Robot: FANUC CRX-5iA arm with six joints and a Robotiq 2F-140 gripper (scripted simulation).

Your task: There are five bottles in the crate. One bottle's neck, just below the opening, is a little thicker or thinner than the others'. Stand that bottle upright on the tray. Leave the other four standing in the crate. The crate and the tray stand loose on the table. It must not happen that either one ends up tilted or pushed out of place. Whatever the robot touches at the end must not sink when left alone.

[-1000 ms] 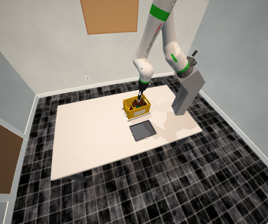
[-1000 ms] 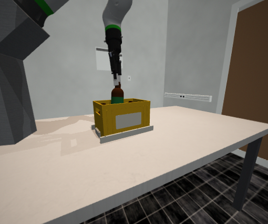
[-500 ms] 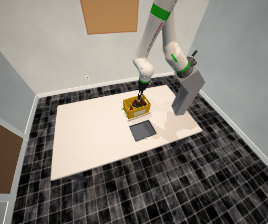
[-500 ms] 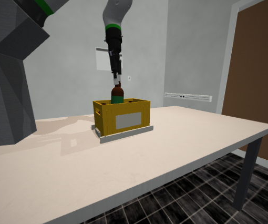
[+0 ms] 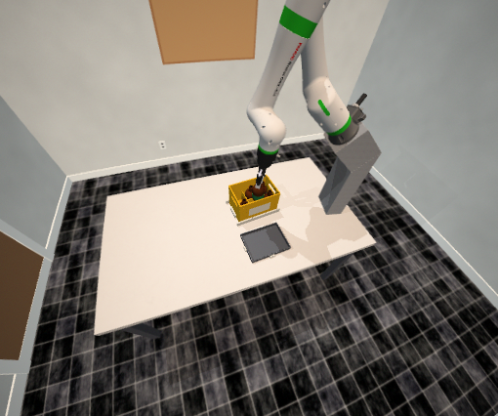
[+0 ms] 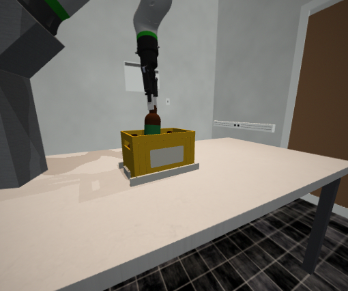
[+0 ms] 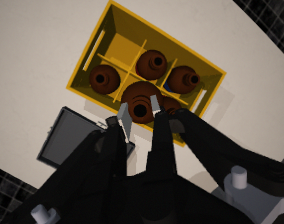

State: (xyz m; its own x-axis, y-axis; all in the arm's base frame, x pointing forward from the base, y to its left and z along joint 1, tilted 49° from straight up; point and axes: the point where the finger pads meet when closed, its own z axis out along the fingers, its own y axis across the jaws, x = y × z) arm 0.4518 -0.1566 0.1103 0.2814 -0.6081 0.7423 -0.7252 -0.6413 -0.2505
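My hand is 80 mm above the brown bottle, 10 mm to the left of it and 10 mm past it. From my hand the other things lie so: crate (210 mm below, 50 mm to the right, 20 mm behind); dark grey tray (280 mm below, 200 mm to the left, 100 mm ahead).
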